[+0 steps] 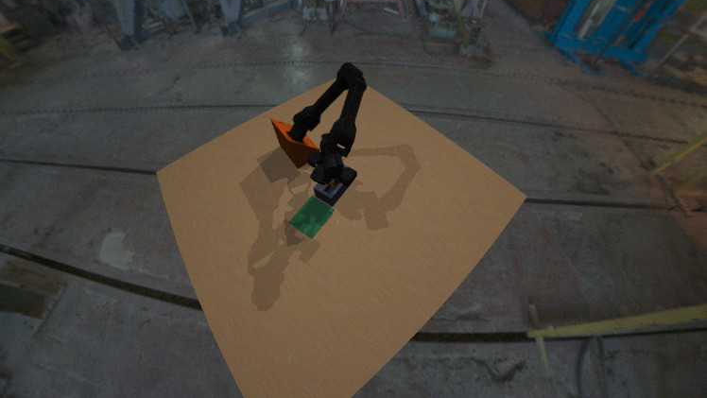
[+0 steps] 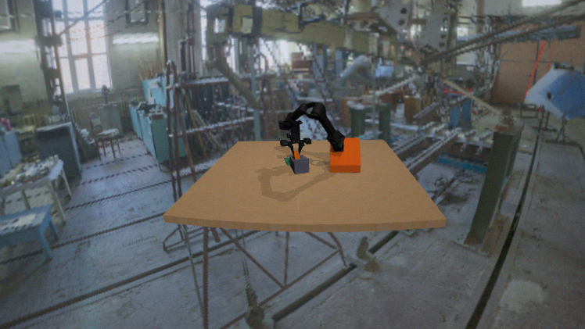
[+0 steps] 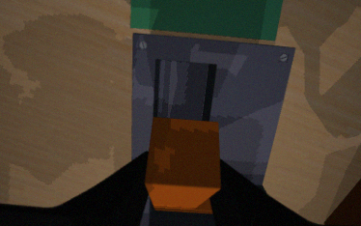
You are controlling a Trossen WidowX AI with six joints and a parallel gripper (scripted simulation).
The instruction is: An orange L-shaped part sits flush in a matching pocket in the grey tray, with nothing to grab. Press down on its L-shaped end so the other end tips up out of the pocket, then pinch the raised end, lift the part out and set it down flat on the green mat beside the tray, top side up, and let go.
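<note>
Now: the green mat 14 cm to the right of my gripper tip, 10 cm below it and 3 cm ahead of it. The rest, counted from my gripper tip: orange L-shaped part: 3 cm to the left, 3 cm below, 3 cm behind.
</note>
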